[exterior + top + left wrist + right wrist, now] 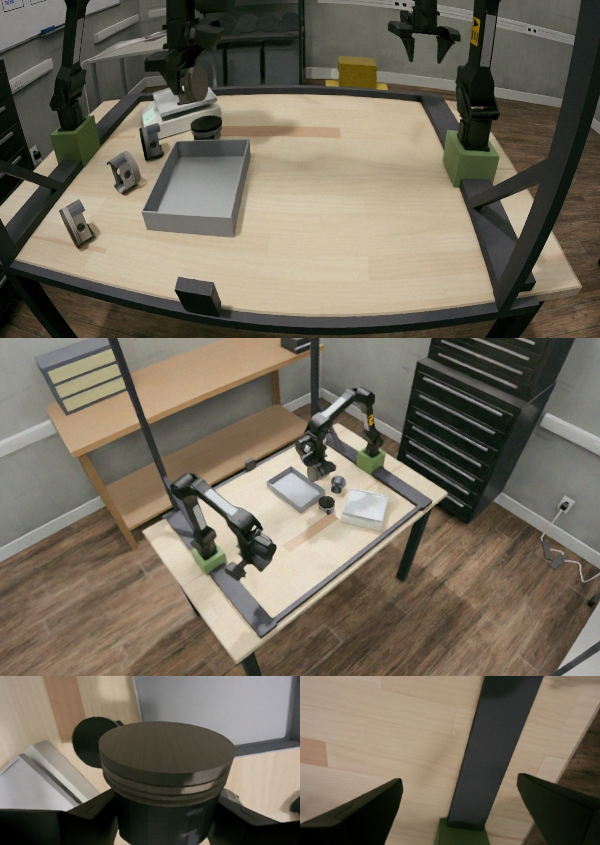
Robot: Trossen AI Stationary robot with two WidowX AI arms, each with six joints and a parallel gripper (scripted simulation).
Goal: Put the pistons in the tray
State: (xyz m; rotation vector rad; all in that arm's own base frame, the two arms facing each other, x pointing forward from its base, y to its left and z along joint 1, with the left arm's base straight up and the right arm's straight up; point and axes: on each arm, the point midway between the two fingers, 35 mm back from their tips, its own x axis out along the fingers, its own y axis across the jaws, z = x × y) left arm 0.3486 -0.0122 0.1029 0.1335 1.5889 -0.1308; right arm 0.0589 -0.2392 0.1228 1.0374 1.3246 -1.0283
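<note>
Right now my left hand is 18 cm above the steel parts tray, 10 cm past it and 5 cm to the left of it. Round my left hand: white scale 20 cm ahead, 16 cm below, 11 cm to the left; then grey pan 21 cm ahead, 14 cm below, 10 cm to the left.
</note>
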